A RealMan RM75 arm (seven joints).
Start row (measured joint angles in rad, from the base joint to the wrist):
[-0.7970 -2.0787 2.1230 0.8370 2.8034 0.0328 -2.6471]
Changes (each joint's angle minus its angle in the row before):
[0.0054 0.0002 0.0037 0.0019 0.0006 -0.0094 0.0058]
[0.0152 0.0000 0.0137 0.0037 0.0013 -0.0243 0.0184]
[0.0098 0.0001 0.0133 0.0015 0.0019 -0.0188 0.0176]
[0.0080 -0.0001 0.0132 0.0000 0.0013 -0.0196 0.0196]
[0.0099 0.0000 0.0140 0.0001 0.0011 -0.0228 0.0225]
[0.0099 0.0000 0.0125 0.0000 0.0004 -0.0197 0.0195]
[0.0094 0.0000 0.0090 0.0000 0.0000 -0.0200 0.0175]
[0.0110 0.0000 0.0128 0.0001 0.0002 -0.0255 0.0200]
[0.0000 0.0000 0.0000 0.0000 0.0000 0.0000 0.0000]
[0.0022 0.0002 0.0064 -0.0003 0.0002 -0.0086 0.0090]
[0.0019 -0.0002 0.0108 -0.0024 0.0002 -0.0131 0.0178]
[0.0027 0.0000 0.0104 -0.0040 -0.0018 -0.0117 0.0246]
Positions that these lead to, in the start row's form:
[-0.7916 -2.0785 2.1267 0.8389 2.8040 0.0234 -2.6413]
[-0.7764 -2.0785 2.1404 0.8426 2.8053 -0.0009 -2.6229]
[-0.7666 -2.0784 2.1537 0.8441 2.8072 -0.0197 -2.6053]
[-0.7586 -2.0785 2.1669 0.8441 2.8085 -0.0393 -2.5857]
[-0.7487 -2.0785 2.1809 0.8442 2.8096 -0.0621 -2.5632]
[-0.7388 -2.0785 2.1934 0.8442 2.8100 -0.0818 -2.5437]
[-0.7294 -2.0785 2.2024 0.8442 2.8100 -0.1018 -2.5262]
[-0.7184 -2.0785 2.2152 0.8443 2.8102 -0.1273 -2.5062]
[-0.7184 -2.0785 2.2152 0.8443 2.8102 -0.1273 -2.5062]
[-0.7162 -2.0783 2.2216 0.8440 2.8104 -0.1359 -2.4972]
[-0.7143 -2.0785 2.2324 0.8416 2.8106 -0.1490 -2.4794]
[-0.7116 -2.0785 2.2428 0.8376 2.8088 -0.1607 -2.4548]

